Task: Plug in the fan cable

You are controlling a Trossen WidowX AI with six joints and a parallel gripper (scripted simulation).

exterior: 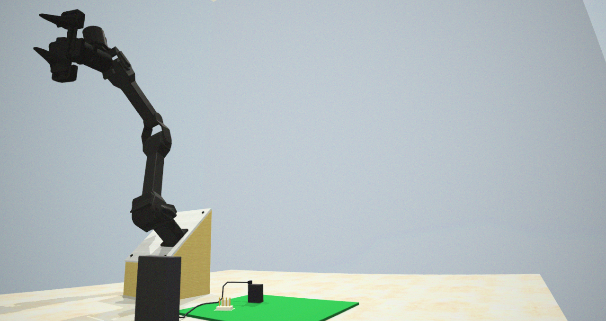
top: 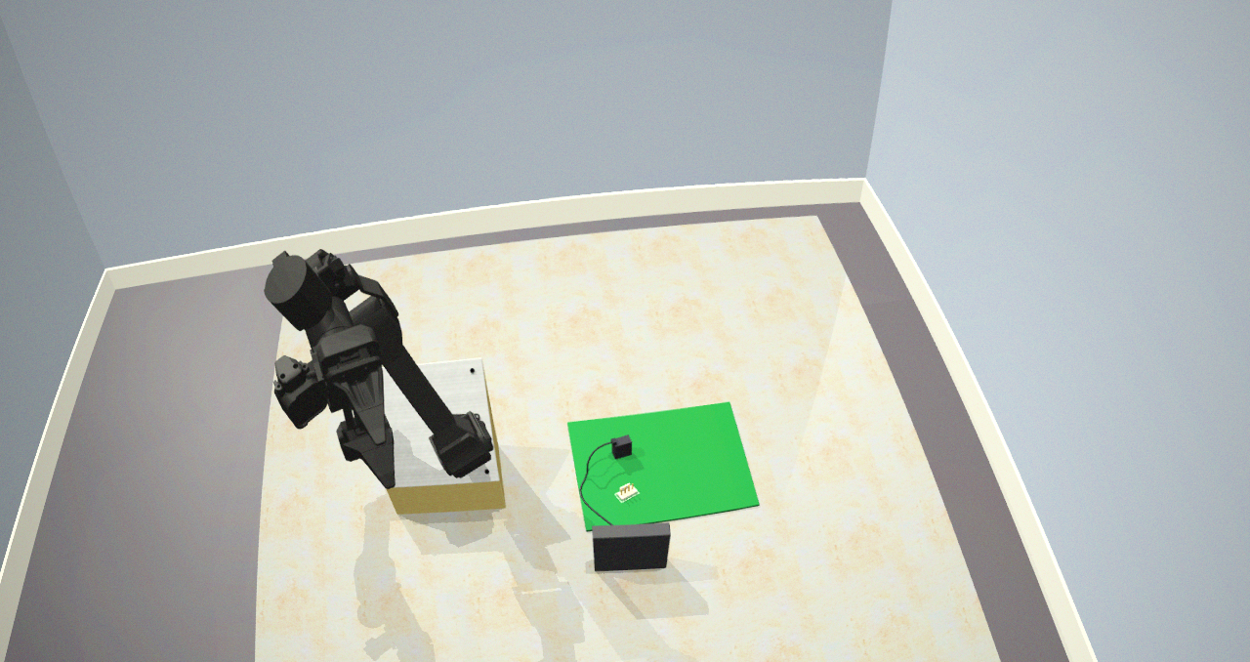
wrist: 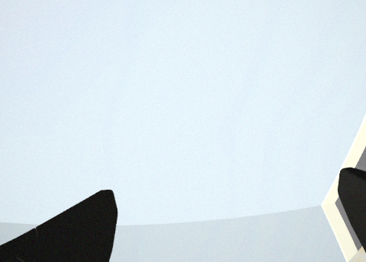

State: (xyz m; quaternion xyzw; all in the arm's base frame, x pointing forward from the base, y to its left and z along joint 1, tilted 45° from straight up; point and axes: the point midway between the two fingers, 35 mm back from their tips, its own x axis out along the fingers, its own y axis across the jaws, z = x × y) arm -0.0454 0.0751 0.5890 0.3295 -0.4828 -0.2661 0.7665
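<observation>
My gripper tip is now 28 cm short of the dark fan plug, 44 cm to the right of it and 60 cm above it. From my gripper tip the other things lie so: fan box (27 cm ahead, 22 cm to the left, 56 cm below); then green board (35 cm ahead, 41 cm to the left, 63 cm below); then white four-pin header (28 cm ahead, 35 cm to the left, 62 cm below).
</observation>
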